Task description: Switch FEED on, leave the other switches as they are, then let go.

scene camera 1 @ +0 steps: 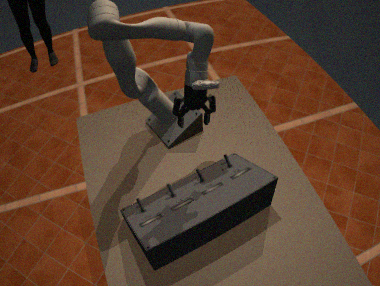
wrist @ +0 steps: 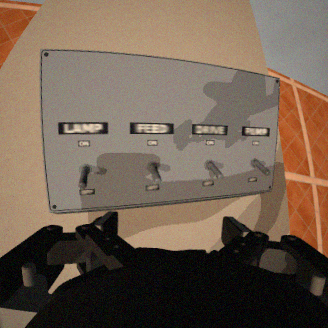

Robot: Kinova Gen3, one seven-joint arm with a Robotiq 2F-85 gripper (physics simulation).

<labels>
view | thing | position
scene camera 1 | my gripper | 193, 125
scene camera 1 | grey switch box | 170, 226
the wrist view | my gripper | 169, 225
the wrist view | grey switch box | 116, 113
</labels>
